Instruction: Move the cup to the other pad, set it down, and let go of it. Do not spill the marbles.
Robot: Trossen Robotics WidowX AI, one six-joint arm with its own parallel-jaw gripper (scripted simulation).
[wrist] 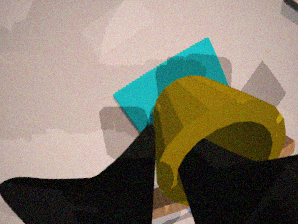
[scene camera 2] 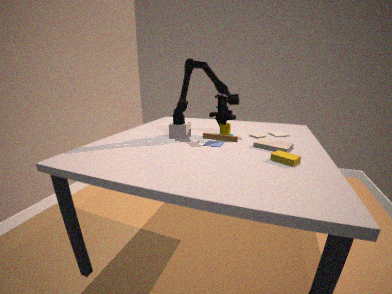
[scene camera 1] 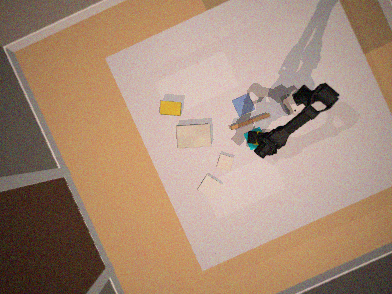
Observation:
The pictures show: the gripper, an olive-yellow cup and a cyan pad.

